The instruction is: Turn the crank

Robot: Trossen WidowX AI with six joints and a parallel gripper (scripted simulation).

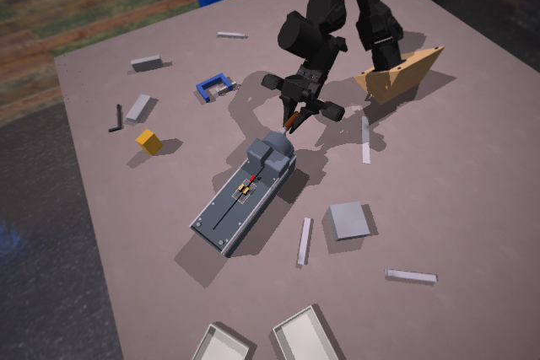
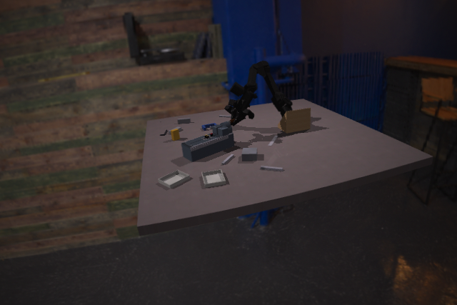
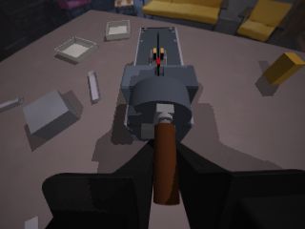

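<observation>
The red pointer is 120 mm ahead of my gripper tip, 60 mm to the left of it and 10 mm below it. The rest, counted from my gripper tip: grey block 20 mm behind, 230 mm to the left, 80 mm below; then blue clamp 60 mm ahead, 300 mm to the right, 90 mm below; then brown crank handle 20 mm behind, 10 mm to the right, 20 mm above.
</observation>
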